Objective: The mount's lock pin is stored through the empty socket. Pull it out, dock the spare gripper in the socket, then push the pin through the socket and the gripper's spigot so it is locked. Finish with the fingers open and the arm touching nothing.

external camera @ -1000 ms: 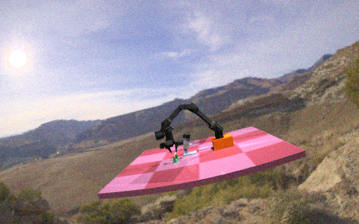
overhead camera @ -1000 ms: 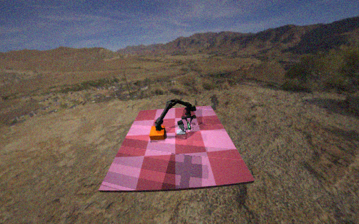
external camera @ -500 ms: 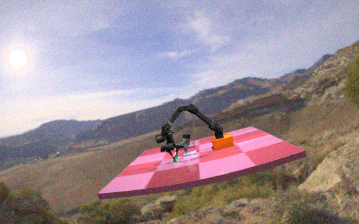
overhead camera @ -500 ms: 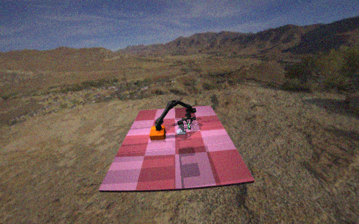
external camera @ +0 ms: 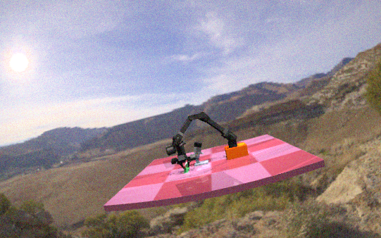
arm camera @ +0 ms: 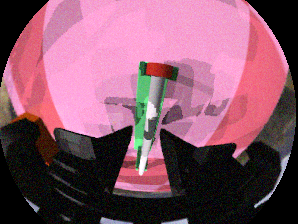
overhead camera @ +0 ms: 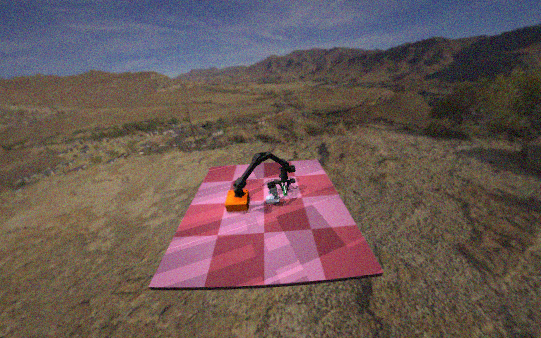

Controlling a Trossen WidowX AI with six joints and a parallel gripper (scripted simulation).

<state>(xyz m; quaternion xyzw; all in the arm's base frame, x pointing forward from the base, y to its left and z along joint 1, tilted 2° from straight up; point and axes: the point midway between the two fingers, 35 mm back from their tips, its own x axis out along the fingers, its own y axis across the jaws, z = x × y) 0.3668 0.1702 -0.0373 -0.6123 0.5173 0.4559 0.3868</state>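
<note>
My gripper tip is 90 mm past the socket, 120 mm to the left of it and 40 mm below it. From my gripper tip the other things lie so: spare gripper (90 mm behind, 120 mm to the right, 110 mm above).
</note>
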